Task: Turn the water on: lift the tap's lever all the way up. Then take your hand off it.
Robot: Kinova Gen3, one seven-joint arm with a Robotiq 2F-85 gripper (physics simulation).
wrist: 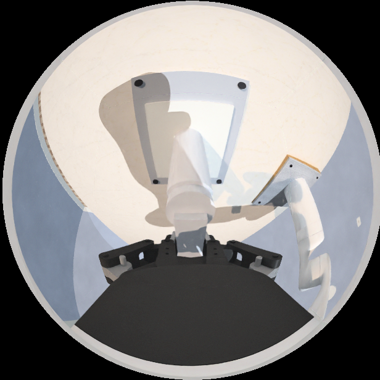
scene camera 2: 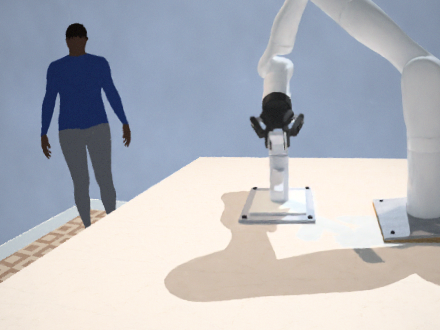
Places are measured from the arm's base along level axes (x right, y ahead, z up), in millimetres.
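Where they show: gripper, between the fingertips: (scene camera 2: 277,147); arm's base, origin of its link: (scene camera 2: 426,210).
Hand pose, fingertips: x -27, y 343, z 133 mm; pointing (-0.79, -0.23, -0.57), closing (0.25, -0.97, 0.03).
Observation:
Things, the pixels of their centre, and the offset from my fingertips. "pt": a spot on its surface instead. Level surfaces: height alone.
- white tap, a spot on its surface: (scene camera 2: 279,177) pt dx -11, dy -6, dz -65 mm
- light square base plate, middle of its body: (scene camera 2: 279,202) dx +53, dy +14, dz -148 mm
- pale table, height of its surface: dz -154 mm
The white tap (scene camera 2: 279,177) (wrist: 189,162) stands upright on a light square base plate (scene camera 2: 277,219) (wrist: 192,84) with dark bolts at its corners. Its flat grey-white lever (scene camera 2: 277,141) (wrist: 190,231) extends from the top of the tap, angled upward toward the gripper. My gripper (scene camera 2: 278,145) (wrist: 189,238) is shut on the lever, with one black finger on each side of it. It comes in tilted from above the tap. The gripper partly hides the lever's far end, so its exact angle is hard to tell.
The arm's own base plate (scene camera 2: 392,220) (wrist: 277,181) is bolted to the pale table (scene camera 2: 125,260) (wrist: 290,70) to the right of the tap. A person (scene camera 2: 82,95) in a blue top stands beyond the table's left edge in the scene view.

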